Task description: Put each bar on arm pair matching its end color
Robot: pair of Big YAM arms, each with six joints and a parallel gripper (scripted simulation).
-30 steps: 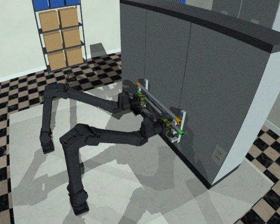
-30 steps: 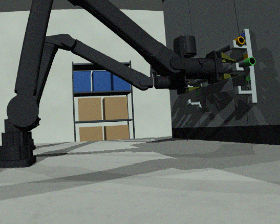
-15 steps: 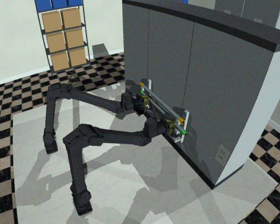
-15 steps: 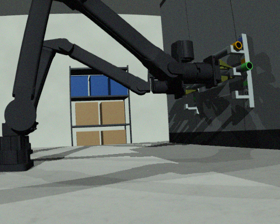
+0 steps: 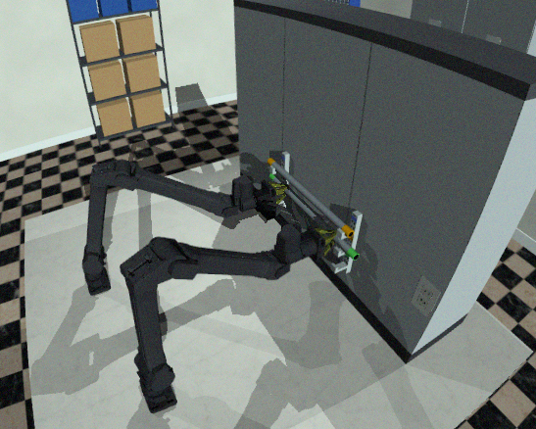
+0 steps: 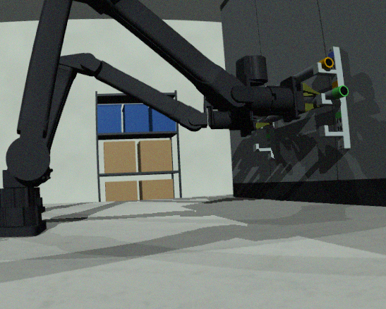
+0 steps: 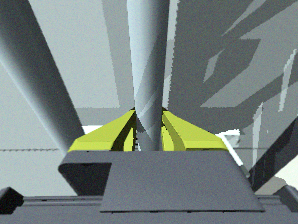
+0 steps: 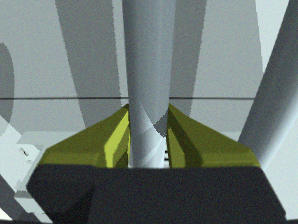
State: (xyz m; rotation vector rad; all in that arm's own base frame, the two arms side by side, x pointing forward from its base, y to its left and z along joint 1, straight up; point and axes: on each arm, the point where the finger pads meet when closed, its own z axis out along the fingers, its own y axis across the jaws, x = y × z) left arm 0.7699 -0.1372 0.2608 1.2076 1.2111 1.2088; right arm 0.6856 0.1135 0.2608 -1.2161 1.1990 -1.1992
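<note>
My right hand is 20 mm short of the green-ended bar and 150 mm to the right of it. The rest, counted from my right hand: grey cabinet wall 210 mm ahead, 160 mm to the left, 190 mm above; then orange-ended bar 10 mm ahead, 160 mm to the left, 80 mm above; then wall outlet 20 mm behind, 360 mm to the right, 40 mm above.
</note>
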